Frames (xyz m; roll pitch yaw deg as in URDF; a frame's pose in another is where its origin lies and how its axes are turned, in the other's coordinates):
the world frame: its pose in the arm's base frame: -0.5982 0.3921 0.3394 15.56 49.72 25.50
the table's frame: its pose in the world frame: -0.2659 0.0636 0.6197 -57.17 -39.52 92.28
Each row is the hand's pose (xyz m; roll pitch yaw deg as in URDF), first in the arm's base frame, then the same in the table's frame.
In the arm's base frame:
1: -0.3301 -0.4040 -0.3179 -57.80 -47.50 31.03
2: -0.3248 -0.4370 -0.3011 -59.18 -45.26 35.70
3: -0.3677 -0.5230 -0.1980 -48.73 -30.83 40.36
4: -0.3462 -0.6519 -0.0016 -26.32 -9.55 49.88
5: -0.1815 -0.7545 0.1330 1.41 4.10 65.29
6: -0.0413 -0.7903 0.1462 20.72 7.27 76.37
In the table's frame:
1: -1.3532 -0.3389 -0.5690 -86.45 -21.89 -23.26
2: -1.3679 -0.3514 -0.5370 -85.13 -18.42 -21.31
3: -1.3906 -0.3234 -0.4007 -71.27 -3.76 -23.92
4: -1.3756 -0.3582 -0.1679 -45.40 19.28 -23.06
5: -1.3313 -0.5288 -0.0107 -10.93 36.59 -10.45
6: -1.3097 -0.6709 0.0106 15.76 41.40 2.98

